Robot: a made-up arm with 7 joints.
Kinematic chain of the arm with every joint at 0, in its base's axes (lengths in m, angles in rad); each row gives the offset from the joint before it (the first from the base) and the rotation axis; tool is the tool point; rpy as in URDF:
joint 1: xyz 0.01 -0.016 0.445 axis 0 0.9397 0.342
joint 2: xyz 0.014 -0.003 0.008 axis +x
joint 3: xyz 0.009 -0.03 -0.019 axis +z
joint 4: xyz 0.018 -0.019 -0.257 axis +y
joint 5: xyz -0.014 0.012 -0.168 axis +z
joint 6: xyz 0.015 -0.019 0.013 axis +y
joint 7: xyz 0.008 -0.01 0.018 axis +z
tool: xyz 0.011 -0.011 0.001 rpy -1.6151 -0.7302 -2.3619
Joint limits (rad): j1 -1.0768..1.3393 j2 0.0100..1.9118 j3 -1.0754..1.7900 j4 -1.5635..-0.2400 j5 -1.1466..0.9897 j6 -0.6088..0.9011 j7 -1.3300..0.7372
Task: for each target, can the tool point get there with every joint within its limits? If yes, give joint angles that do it. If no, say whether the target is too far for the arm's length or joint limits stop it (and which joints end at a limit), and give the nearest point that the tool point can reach.
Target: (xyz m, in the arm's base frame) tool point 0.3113 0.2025 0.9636
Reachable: no: too far | nearest point 0.1579 0.2230 0.7003 | short by 0.305 m
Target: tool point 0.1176 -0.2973 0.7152
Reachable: no: joint limits stop it (at a limit: joint 1, joint 2, joint 4, joint 6) | nearest point 0.2546 -0.2084 0.4590 | short by 0.304 m
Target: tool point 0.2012 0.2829 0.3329
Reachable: yes | joints -0.0644 1.3209 0.1898 -1.4231 -0.8092 -0.0071 -1.1002
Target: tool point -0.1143 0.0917 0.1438
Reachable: yes | joints 0.9575 0.3791 0.3608 -1.2503 0.0099 0.2953 0.4435
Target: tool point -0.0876 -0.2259 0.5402
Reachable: no: joint limits stop it (at a limit: joint 1, joint 2, joint 3, joint 4) | nearest point -0.1461 -0.2321 0.2685 | short by 0.278 m
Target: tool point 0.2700 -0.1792 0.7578
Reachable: no: joint limits stop it (at a limit: joint 1, joint 2, joint 4, joint 6) | nearest point 0.2867 -0.1401 0.4861 | short by 0.275 m
